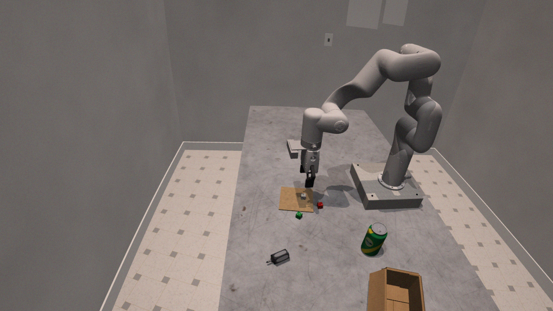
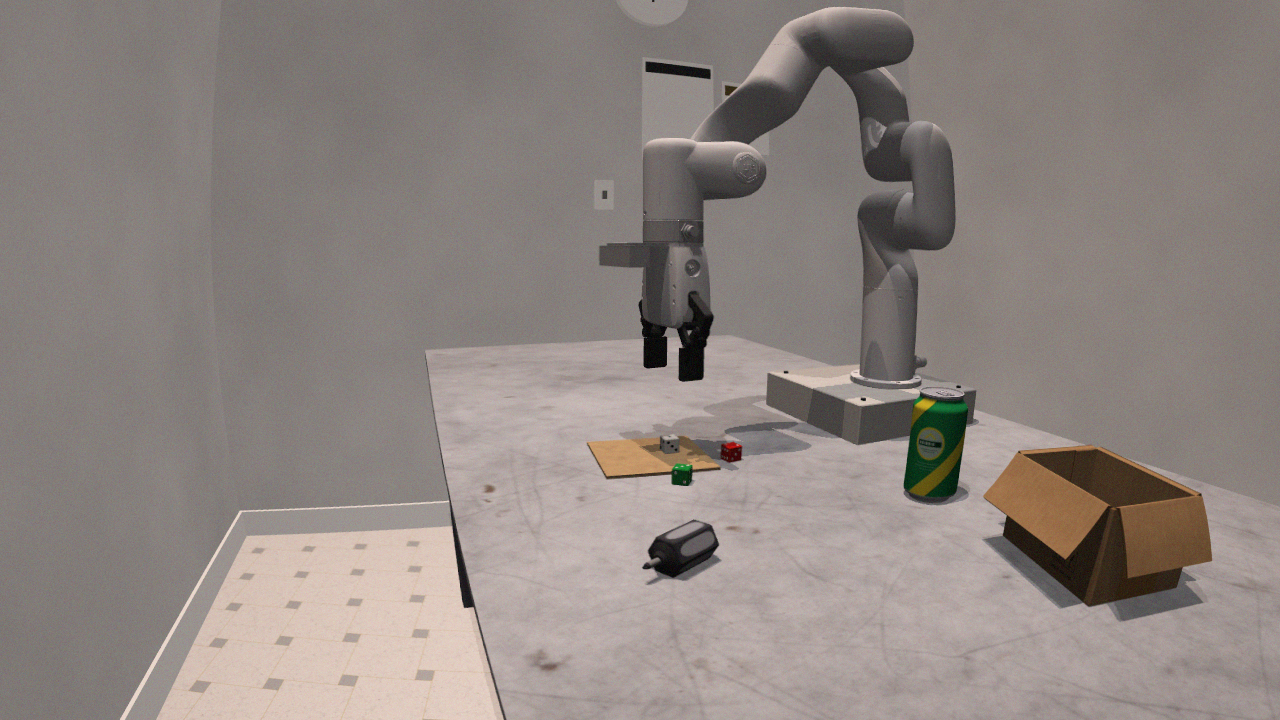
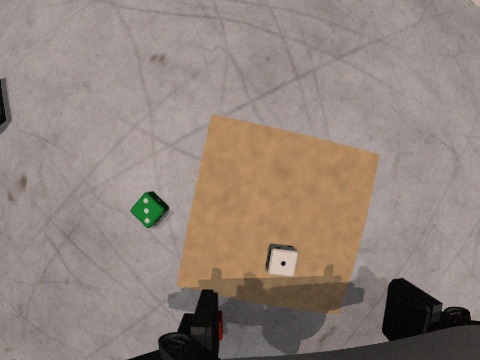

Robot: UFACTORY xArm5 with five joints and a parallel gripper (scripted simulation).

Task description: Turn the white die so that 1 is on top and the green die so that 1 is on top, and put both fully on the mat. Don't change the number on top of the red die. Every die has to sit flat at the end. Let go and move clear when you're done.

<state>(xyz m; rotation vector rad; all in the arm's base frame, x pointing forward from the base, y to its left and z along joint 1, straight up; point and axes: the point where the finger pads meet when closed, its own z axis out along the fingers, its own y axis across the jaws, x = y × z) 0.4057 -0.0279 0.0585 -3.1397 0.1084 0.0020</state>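
The green die is 11 cm below my hand, 10 cm to the left of it and 5 cm ahead of it. Round my hand: tan mat: 11 cm below, 3 cm ahead; red die: 11 cm below, 6 cm to the left, 5 cm behind; white die: 10 cm below.
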